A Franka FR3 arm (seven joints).
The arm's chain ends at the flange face. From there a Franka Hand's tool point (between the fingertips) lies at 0.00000 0.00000 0.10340 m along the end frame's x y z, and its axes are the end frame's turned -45 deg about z.
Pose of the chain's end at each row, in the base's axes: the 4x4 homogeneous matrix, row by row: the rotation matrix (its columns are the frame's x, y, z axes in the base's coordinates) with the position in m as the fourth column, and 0 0 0 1 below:
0.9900, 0.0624, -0.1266, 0.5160; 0.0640, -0.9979, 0.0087, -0.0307; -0.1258, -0.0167, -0.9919, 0.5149; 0, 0, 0, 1
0.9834, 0.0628, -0.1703, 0.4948; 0.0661, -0.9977, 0.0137, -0.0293; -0.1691, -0.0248, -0.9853, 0.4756; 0, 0, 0, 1
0.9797, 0.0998, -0.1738, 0.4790; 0.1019, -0.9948, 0.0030, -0.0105; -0.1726, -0.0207, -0.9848, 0.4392; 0, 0, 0, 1
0.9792, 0.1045, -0.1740, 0.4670; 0.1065, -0.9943, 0.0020, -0.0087; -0.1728, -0.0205, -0.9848, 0.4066; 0, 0, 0, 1
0.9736, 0.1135, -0.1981, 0.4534; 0.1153, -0.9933, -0.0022, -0.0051; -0.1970, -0.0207, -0.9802, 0.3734; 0, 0, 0, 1
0.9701, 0.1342, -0.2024, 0.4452; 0.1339, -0.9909, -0.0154, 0.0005; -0.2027, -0.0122, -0.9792, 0.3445; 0, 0, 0, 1
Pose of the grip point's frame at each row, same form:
0.6559, 0.7442, -0.1266, 0.5029; 0.7509, -0.6604, 0.0087, -0.0298; -0.0771, -0.1008, -0.9919, 0.4123; 0, 0, 0, 1
0.6510, 0.7398, -0.1703, 0.4772; 0.7522, -0.6587, 0.0137, -0.0279; -0.1020, -0.1371, -0.9853, 0.3737; 0, 0, 0, 1
0.6222, 0.7633, -0.1738, 0.4610; 0.7755, -0.6314, 0.0030, -0.0102; -0.1074, -0.1367, -0.9848, 0.3374; 0, 0, 0, 1
0.6185, 0.7663, -0.1740, 0.4490; 0.7784, -0.6278, 0.0020, -0.0085; -0.1077, -0.1367, -0.9848, 0.3048; 0, 0, 0, 1
0.6082, 0.7687, -0.1981, 0.4329; 0.7839, -0.6208, -0.0022, -0.0053; -0.1247, -0.1539, -0.9802, 0.2720; 0, 0, 0, 1
0.5911, 0.7809, -0.2024, 0.4243; 0.7954, -0.6060, -0.0154, -0.0011; -0.1347, -0.1520, -0.9792, 0.2433; 0, 0, 0, 1

